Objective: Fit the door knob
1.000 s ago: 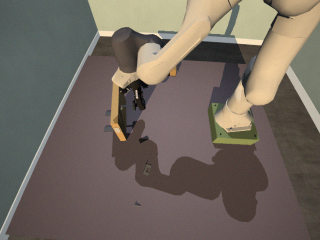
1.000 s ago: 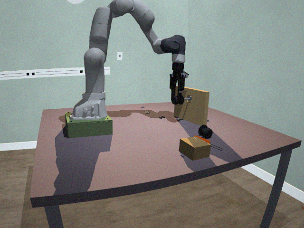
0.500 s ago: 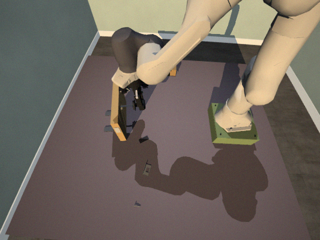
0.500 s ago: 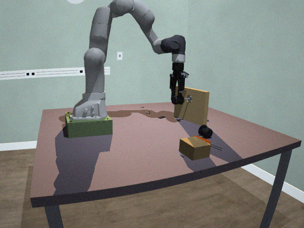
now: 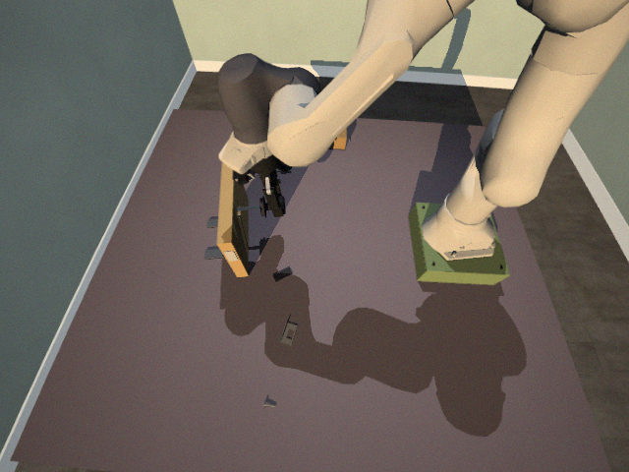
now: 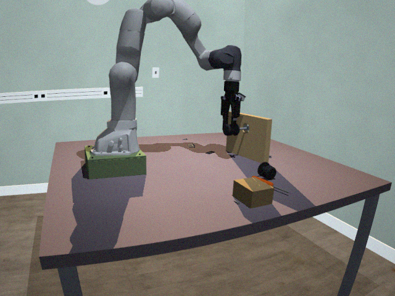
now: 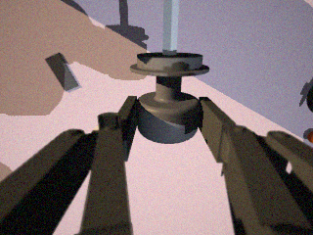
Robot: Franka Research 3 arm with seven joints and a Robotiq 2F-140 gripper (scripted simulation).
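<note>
My gripper is now 130 mm short of the wooden door panel, 20 mm to the right of it and 50 mm above it.
</note>
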